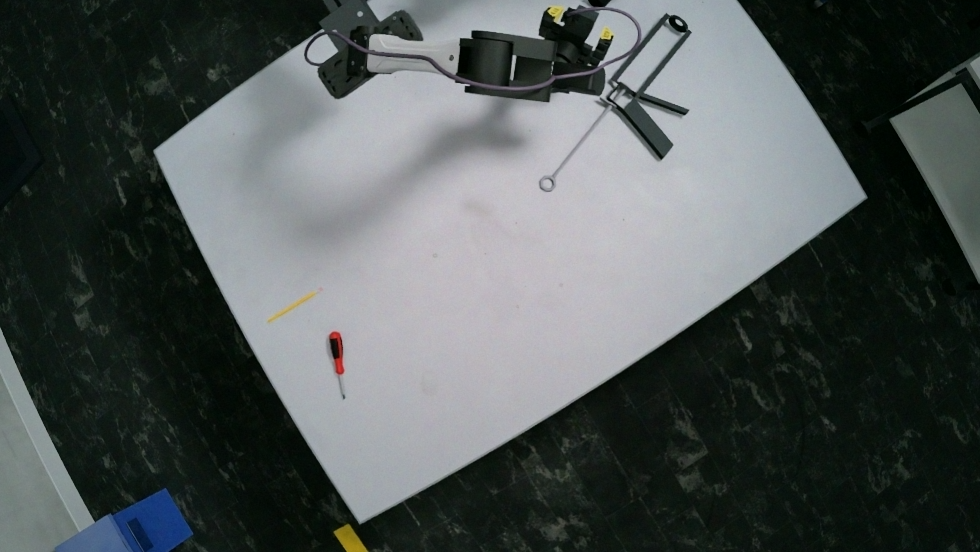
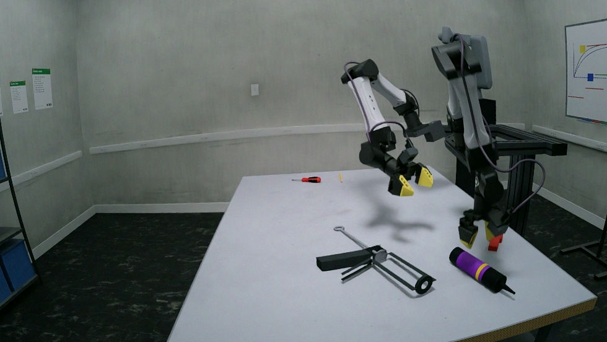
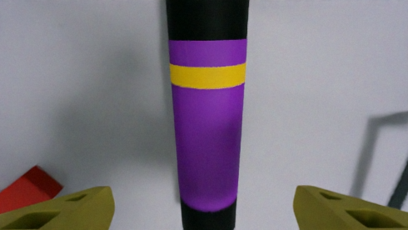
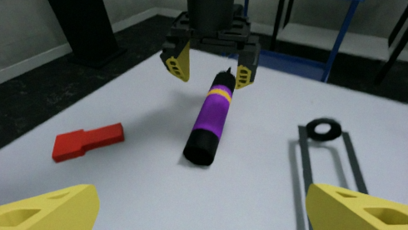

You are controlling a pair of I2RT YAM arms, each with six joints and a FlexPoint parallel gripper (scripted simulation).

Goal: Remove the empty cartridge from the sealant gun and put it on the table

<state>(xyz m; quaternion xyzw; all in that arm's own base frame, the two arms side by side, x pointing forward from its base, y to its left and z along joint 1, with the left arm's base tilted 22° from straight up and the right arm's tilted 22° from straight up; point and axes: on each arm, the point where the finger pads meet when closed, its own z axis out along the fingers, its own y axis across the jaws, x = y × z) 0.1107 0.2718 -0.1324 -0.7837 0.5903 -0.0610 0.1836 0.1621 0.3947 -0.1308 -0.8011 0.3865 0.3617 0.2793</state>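
Observation:
Right now my left hand is 4 cm to the right of the black cartridge and 8 cm above it. Also, from my left hand: red object: 19 cm behind, 13 cm to the right, 10 cm below; then sealant gun: 26 cm ahead, 22 cm to the right, 9 cm below; then plunger rod: 26 cm ahead, 34 cm to the right, 9 cm below.

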